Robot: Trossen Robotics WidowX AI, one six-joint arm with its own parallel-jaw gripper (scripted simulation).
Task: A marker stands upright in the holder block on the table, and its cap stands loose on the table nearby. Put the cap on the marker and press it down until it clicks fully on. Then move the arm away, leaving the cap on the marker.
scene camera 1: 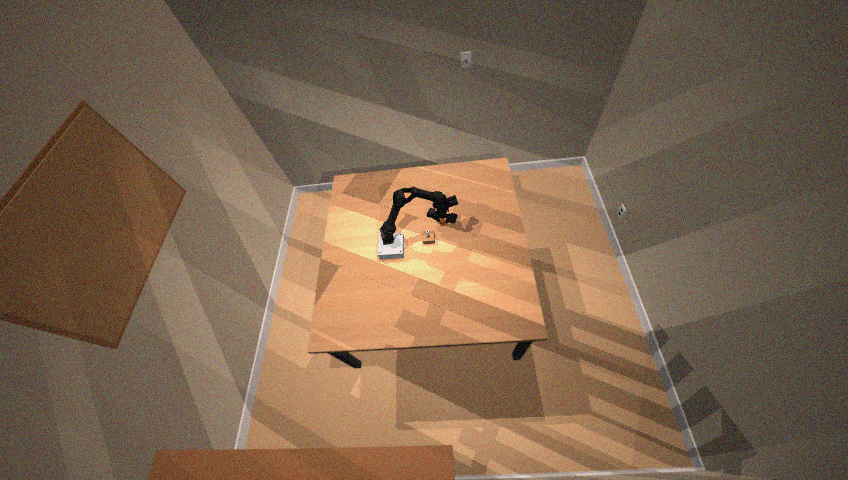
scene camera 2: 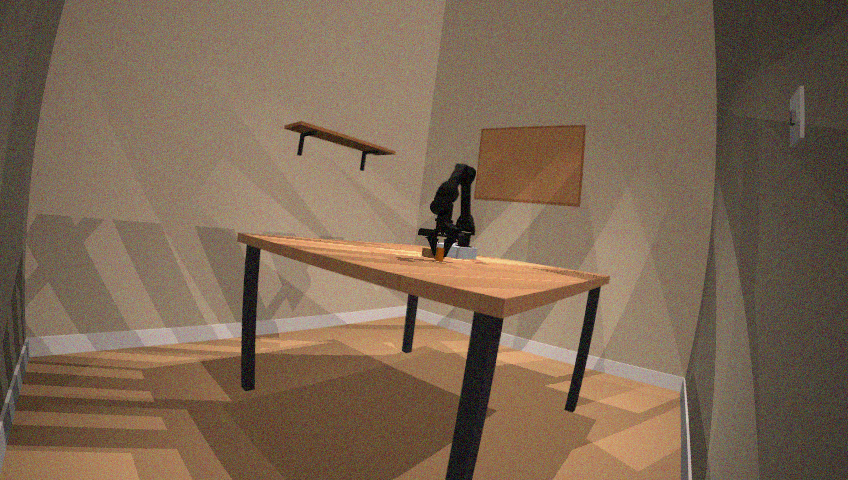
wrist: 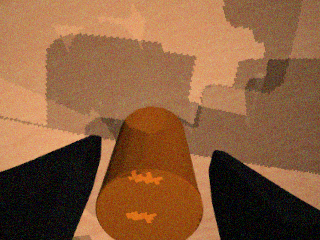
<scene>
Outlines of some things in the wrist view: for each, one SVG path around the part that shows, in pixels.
The gripper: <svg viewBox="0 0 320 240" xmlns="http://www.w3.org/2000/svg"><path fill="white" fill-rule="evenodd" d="M213 151L211 164L209 164L209 181L211 181L213 211L215 211L215 221L217 229L219 229L220 240L320 240L319 209L312 207L311 204L308 205L305 201L301 201L299 197L285 191L284 188L280 188L279 185L269 181L261 173L253 171L243 161L229 156L227 152ZM101 136L89 135L83 137L83 139L75 141L75 143L48 152L47 155L37 157L37 159L29 160L27 163L16 165L16 167L9 168L7 171L4 169L4 171L0 172L0 240L73 240L72 237L75 235L77 224L81 220L81 213L87 207L89 195L91 195L93 187L95 187L93 181L95 181L96 172L99 169L101 145L103 145Z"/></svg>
An orange cap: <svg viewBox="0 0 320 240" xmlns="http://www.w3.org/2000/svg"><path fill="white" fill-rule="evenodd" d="M139 109L139 111L125 117L123 124L121 124L115 147L113 147L111 157L109 157L107 173L105 173L99 196L97 196L96 219L99 221L101 229L107 232L113 240L187 240L187 237L192 236L192 233L196 231L196 228L201 223L204 204L203 200L201 200L199 188L197 188L184 124L181 123L176 113L169 111L167 108L148 107Z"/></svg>
</scene>
